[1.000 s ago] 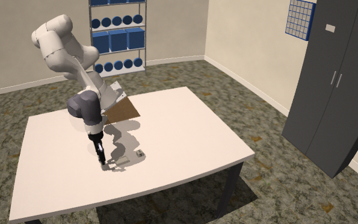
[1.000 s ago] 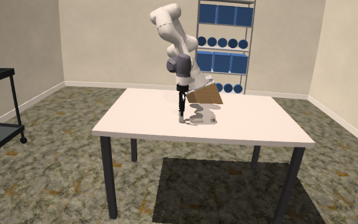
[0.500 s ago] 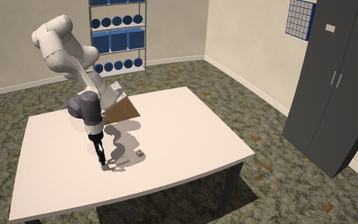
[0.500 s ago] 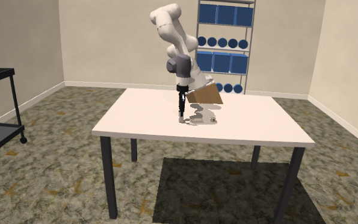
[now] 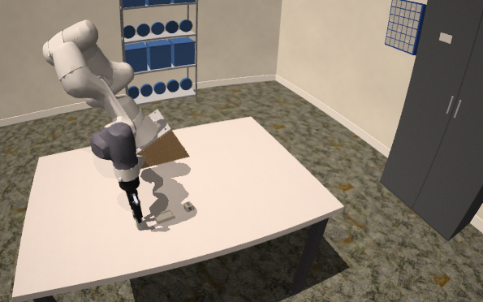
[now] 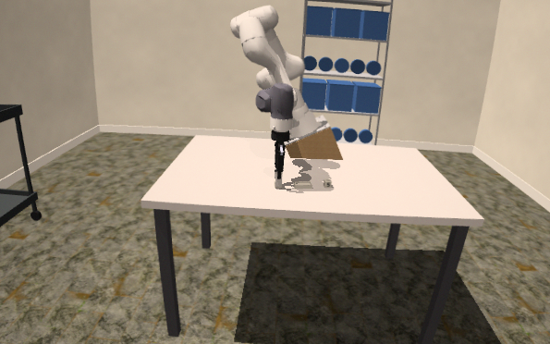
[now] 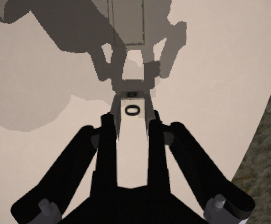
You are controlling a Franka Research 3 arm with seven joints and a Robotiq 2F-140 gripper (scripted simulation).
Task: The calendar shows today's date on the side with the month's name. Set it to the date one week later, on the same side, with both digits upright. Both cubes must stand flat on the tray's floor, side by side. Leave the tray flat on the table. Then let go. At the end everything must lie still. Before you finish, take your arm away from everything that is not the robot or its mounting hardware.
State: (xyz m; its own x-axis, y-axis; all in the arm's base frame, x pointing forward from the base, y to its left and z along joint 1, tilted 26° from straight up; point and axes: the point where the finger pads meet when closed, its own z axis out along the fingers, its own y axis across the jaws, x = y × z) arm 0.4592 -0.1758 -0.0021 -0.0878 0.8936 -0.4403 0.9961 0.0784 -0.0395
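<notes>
Right now my hand is 220 mm to the right of the cube, 30 mm above it and 20 mm past it. The rest, counted from my hand: grey tray: 110 mm to the left, 40 mm below, 10 mm behind.
</notes>
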